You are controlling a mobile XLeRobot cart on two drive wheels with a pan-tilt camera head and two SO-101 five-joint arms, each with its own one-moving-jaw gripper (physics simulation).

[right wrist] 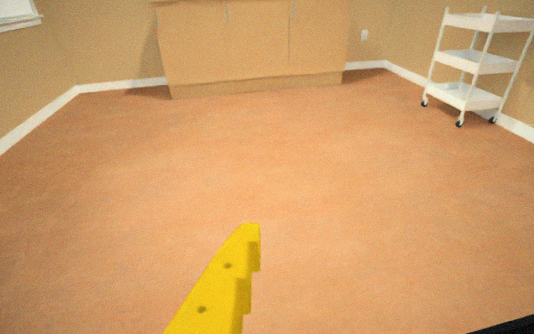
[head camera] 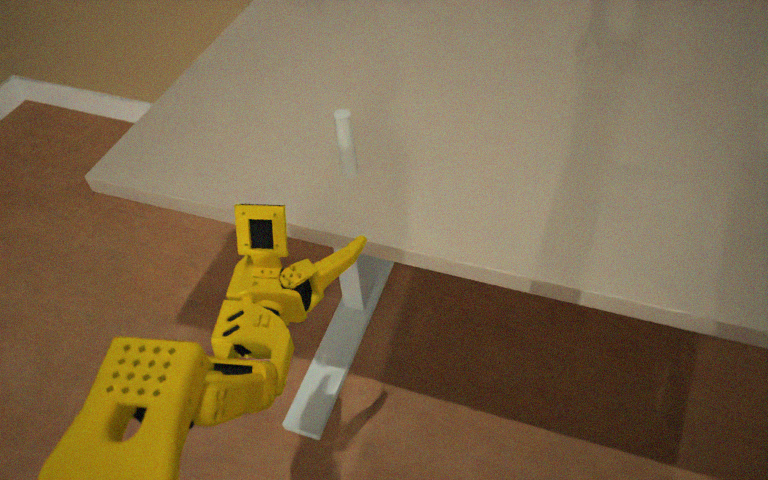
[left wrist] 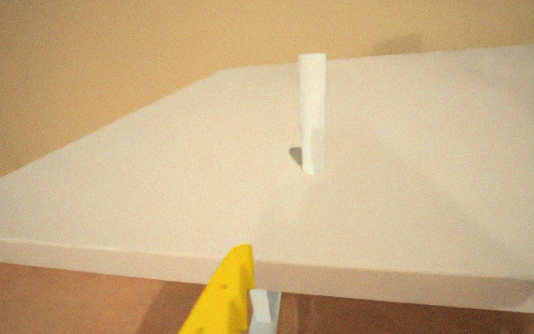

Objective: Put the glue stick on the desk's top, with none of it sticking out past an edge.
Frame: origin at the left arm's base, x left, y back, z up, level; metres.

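Seen in the pictures: left end effector, tool point: (left wrist: 252, 260); right end effector, tool point: (right wrist: 259, 240).
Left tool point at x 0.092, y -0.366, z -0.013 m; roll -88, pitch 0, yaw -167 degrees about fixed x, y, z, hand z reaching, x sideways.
A point is followed by its place in that frame.
The white glue stick (head camera: 346, 141) @[z -0.003, x 0.073, y -0.485 m] (left wrist: 313, 110) @[z -0.006, x 0.076, y -0.484 m] stands upright on the pale desk's top (head camera: 481, 141) @[z -0.055, x -0.053, y -0.584 m] (left wrist: 150, 190) @[z -0.055, x 0.199, y -0.458 m], with its base well in from the near edge and the left edge in the head camera view. My left gripper (head camera: 320, 243) (left wrist: 246, 257) is open and empty, near the desk's near edge and apart from the glue stick. One of its jaws shows in the left wrist view; in the head camera view, the camera mount hides the fixed jaw. My right gripper (right wrist: 254, 240) is fully open, with one notched jaw showing over the floor. The glue stick does not show in the right wrist view.
A pale desk leg and foot (head camera: 334, 345) (left wrist: 262, 312) @[z -0.700, x 0.238, y -0.742 m] run below the near edge. Wooden cabinets (right wrist: 255, 45) @[z -0.314, x 0.088, y 2.932 m] stand at the back of the right wrist view, and a white three-tier cart (right wrist: 467, 62) @[z -0.323, x 1.429, y 1.861 m] stands at its right by the wall.
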